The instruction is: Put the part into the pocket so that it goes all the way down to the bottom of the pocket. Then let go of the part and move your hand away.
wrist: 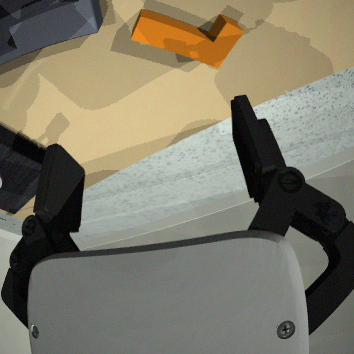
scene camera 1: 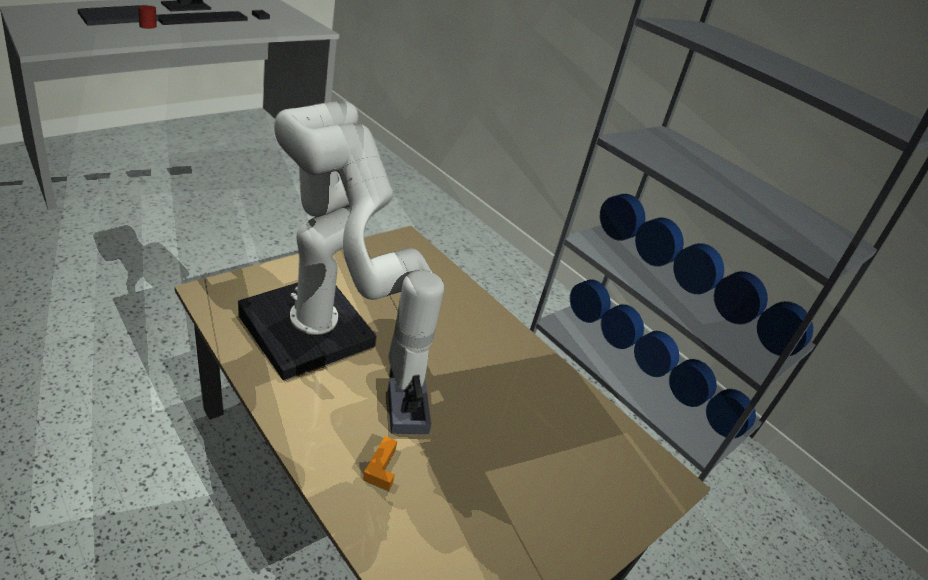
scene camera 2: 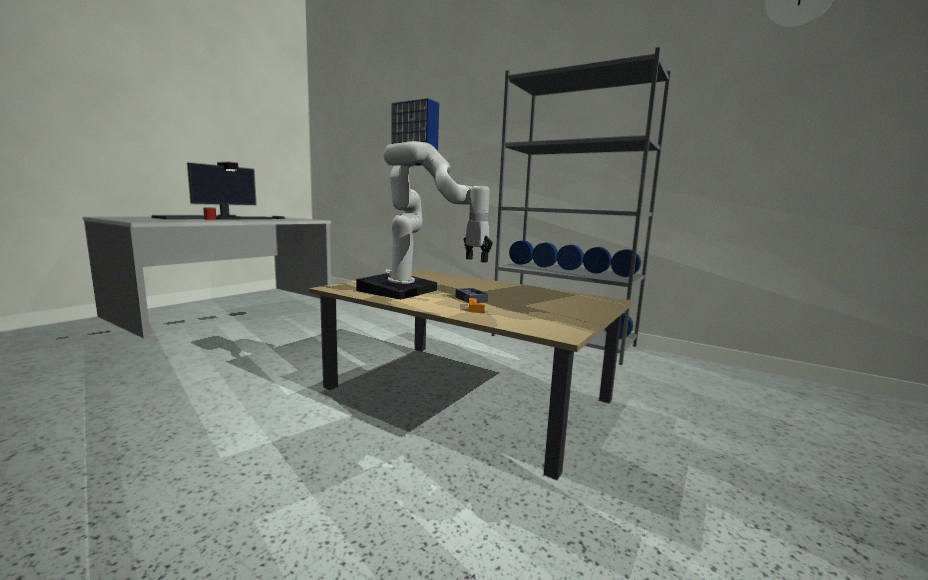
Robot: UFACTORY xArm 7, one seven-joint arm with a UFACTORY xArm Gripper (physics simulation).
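Frame: origin at the arm's base, x back, y right, z up, level; centimetres.
Where they show: gripper, between the fingertips: (wrist: pixel 144 135) (scene camera 1: pixel 402 393) (scene camera 2: pixel 476 260); arm's base, origin of its link: (scene camera 1: pixel 314 317) (scene camera 2: pixel 401 280).
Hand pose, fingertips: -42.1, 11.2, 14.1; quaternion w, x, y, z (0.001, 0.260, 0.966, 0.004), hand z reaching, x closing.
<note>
Each offset is from my fingertips to the top centre of the thing, as dx, dy, dz. Level surfaces: height alone.
The orange L-shaped part @[-2.4, +4.2, -15.8] (scene camera 1: pixel 381 461) (scene camera 2: pixel 477 307) (wrist: pixel 200 49) lies flat on the table, beside the grey-blue block with the pocket @[+6.0, -11.1, -15.2] (scene camera 1: pixel 410 428) (scene camera 2: pixel 480 298) (wrist: pixel 60 37) and apart from it. In the wrist view the part is at the top centre and a corner of the block is at the top left. My gripper (scene camera 1: pixel 412 410) (scene camera 2: pixel 477 259) (wrist: pixel 144 135) is open and empty, high above the table. In scene camera 1 it overlaps the block and hides much of the pocket. The pocket's inside is dark and hard to make out.
The arm's black base plate (scene camera 1: pixel 266 341) (scene camera 2: pixel 383 287) (wrist: pixel 15 175) stands on the wooden table @[dz -18.8] (scene camera 1: pixel 581 519) (scene camera 2: pixel 540 328). A tall shelf rack (scene camera 1: pixel 580 184) (scene camera 2: pixel 504 136) with blue discs stands behind the table. A grey desk (scene camera 1: pixel 239 42) (scene camera 2: pixel 205 242) with a red cup is farther off.
</note>
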